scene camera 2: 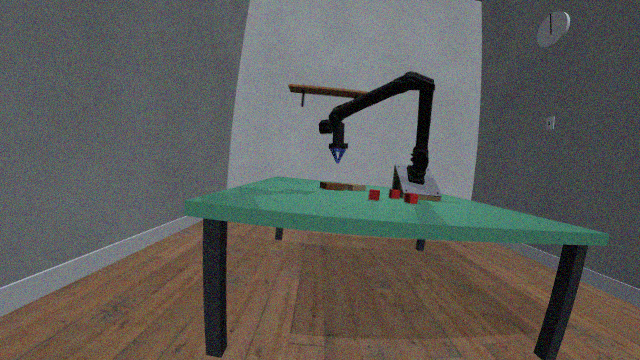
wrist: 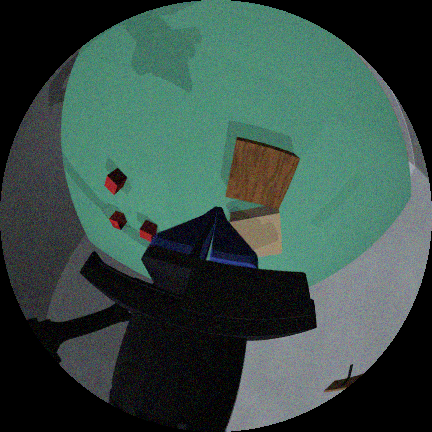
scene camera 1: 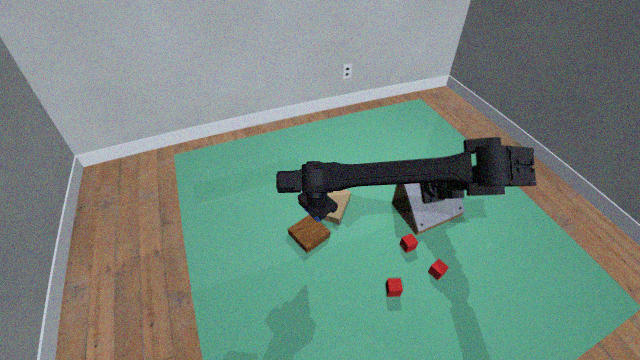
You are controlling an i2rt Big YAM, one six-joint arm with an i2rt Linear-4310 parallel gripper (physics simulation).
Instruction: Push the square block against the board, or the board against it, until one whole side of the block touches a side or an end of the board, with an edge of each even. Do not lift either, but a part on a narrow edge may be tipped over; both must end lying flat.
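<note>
A dark brown, roughly square wooden piece lies flat on the green table. A pale wooden piece lies flat beside it, partly hidden by the arm in scene camera 1 and by the fingers in the wrist view. I cannot tell surely which is the block and which the board. Their facing sides stand at an angle: close at one corner, with a green wedge-shaped gap widening towards the other end. My gripper is shut and empty, well above the table near both pieces.
Three red cubes lie on the green table, away from the two wooden pieces. The sloped grey base plate of the arm stands behind them. The wall shelf is far off.
</note>
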